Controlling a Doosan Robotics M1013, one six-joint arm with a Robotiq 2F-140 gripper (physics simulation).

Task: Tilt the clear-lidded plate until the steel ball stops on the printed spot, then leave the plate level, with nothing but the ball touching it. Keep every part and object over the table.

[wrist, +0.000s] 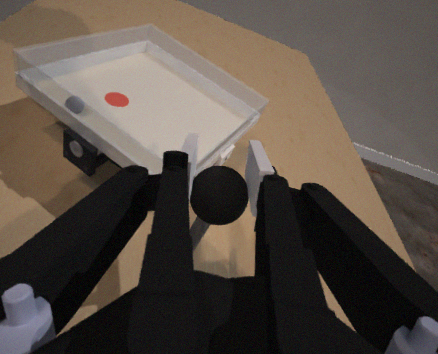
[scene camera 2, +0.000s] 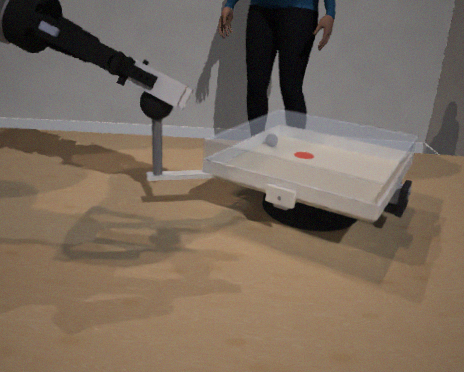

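The clear-lidded plate (scene camera 2: 300,192) (wrist: 200,92) looks tilted in the scene view, its near edge sloping down to the right. The steel ball (scene camera 2: 271,140) (wrist: 75,104) is inside, close to the wall at the back left in the scene view, off the spot. The red printed spot (scene camera 2: 304,155) (wrist: 117,99) is uncovered. My gripper (scene camera 2: 170,95) (wrist: 222,154) is shut on the round black knob (scene camera 2: 156,105) (wrist: 219,197). The knob tops a grey post (scene camera 2: 157,147), joined to the plate by a white arm (scene camera 2: 182,175).
A dark round base (scene camera 2: 312,215) stands under the plate on the wooden table (scene camera 2: 225,310) (wrist: 295,105). Black side fittings show at the plate's right in the scene view (scene camera 2: 401,200) and at its left in the wrist view (wrist: 80,150). A person (scene camera 2: 277,55) stands behind the table.
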